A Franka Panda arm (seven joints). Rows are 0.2 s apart.
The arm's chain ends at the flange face. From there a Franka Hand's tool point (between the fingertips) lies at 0.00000 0.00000 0.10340 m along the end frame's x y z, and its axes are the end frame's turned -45 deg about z.
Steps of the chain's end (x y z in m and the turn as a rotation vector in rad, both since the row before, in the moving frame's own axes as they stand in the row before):
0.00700 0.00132 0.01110 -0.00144 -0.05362 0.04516
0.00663 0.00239 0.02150 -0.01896 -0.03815 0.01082
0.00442 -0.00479 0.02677 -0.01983 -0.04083 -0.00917
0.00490 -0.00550 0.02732 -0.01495 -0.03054 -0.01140
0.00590 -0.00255 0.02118 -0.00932 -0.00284 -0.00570
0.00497 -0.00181 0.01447 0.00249 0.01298 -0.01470
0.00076 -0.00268 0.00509 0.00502 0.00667 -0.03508
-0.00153 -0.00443 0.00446 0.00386 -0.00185 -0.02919
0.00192 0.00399 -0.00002 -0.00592 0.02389 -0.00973
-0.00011 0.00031 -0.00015 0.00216 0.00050 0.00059
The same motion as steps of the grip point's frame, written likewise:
0.00008 0.00198 0.01095 0.03690 -0.03893 0.04516
-0.00117 0.00495 0.02141 0.01357 -0.04038 0.01082
0.00207 -0.00178 0.02666 0.01485 -0.04289 -0.00917
0.00402 -0.00154 0.02726 0.01102 -0.03217 -0.01140
0.00509 0.00285 0.02118 -0.00458 -0.00860 -0.00570
0.00593 0.00299 0.01446 -0.00742 0.01094 -0.01470
0.00329 -0.00125 0.00509 -0.00117 0.00827 -0.03508
0.00219 -0.00463 0.00446 0.00404 0.00142 -0.02919
-0.00014 0.00635 -0.00005 -0.02108 0.01271 -0.00973
-0.00010 0.00002 -0.00015 0.00117 0.00188 0.00059

